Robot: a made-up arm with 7 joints.
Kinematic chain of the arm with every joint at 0, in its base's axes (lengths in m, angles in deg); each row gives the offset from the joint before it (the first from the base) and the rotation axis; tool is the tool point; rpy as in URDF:
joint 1: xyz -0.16 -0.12 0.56 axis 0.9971 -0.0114 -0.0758
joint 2: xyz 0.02 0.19 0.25 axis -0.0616 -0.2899 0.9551
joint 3: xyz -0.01 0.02 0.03 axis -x
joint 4: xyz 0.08 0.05 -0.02 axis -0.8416 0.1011 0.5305
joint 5: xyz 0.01 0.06 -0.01 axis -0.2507 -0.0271 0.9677
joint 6: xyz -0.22 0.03 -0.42 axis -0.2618 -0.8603 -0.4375
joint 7: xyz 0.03 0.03 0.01 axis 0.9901 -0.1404 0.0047
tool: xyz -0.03 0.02 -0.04 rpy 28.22 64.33 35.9
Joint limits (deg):
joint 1: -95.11..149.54
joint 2: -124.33..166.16
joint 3: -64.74..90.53
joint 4: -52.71..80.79
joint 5: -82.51..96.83
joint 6: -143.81..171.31
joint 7: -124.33..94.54
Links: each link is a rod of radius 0.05 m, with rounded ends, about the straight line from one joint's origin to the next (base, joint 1, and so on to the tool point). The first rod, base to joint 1, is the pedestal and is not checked.
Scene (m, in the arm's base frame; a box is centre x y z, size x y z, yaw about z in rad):
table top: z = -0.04
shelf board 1: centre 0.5 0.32 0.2 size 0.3 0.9 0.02 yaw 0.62
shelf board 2: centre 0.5 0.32 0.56 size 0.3 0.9 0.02 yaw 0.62
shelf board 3: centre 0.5 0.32 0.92 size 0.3 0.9 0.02 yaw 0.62
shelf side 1: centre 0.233 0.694 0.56 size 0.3 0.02 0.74 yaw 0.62
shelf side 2: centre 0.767 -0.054 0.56 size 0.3 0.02 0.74 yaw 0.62
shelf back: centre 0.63 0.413 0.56 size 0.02 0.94 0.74 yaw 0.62
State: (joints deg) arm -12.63 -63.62 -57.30 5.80 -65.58 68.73 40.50
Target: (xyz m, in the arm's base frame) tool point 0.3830 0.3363 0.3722
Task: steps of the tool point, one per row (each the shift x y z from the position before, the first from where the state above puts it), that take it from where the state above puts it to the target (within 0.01 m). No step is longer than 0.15 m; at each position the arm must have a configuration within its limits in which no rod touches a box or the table.
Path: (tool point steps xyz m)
1: -0.0112 -0.0662 -0.0029
2: -0.0275 -0.0463 -0.0138
3: -0.0433 -0.0244 -0.0117
4: -0.0567 -0.0078 0.0026
5: -0.0671 -0.0022 0.0258
6: -0.0063 0.0500 -0.0818
7: -0.0089 0.0251 -0.0946
8: -0.0111 -0.0036 -0.0996
9: -0.0124 -0.0334 -0.0953
10: 0.1072 0.0028 0.0079
11: 0.0715 0.0546 0.0105
12: 0.0274 0.0897 -0.0184

